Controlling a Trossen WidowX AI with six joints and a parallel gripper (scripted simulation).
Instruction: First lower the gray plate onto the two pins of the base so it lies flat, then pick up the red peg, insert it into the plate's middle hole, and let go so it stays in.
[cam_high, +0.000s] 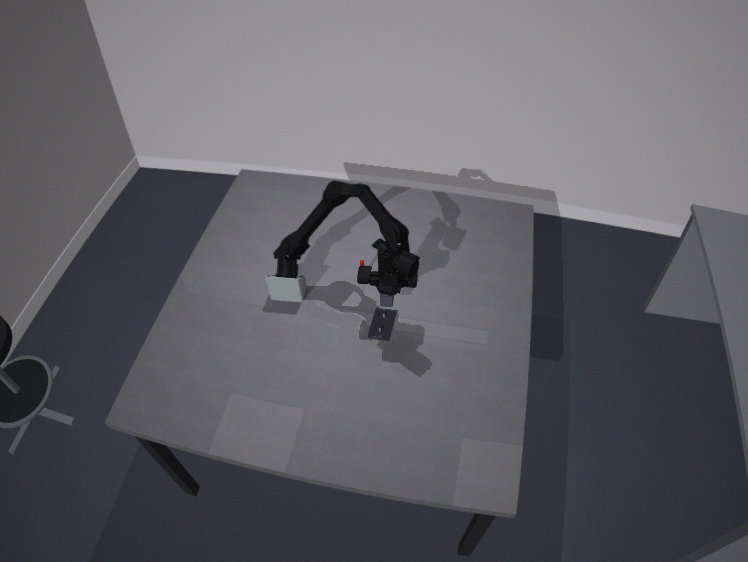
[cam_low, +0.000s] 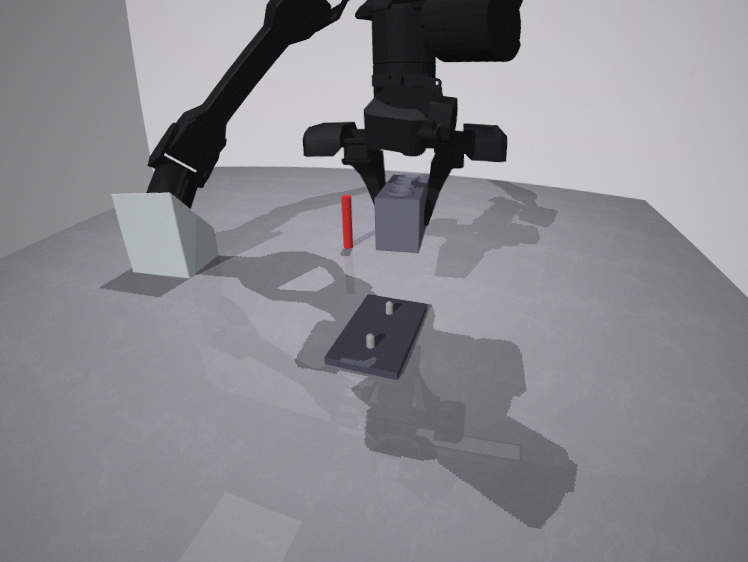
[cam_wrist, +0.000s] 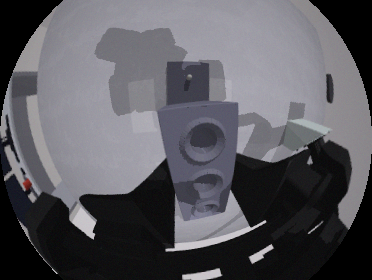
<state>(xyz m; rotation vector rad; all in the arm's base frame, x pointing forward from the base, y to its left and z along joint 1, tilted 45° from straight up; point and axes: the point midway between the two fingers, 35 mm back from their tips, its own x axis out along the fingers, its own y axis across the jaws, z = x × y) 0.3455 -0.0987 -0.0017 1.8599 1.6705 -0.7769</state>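
The dark base is 90 mm below my gripper tip, 60 mm to the right of it and 20 mm behind it. The rest, counted from my gripper tip: gray plate: 30 mm above; then red peg: 160 mm to the left, 100 mm behind, 60 mm below.
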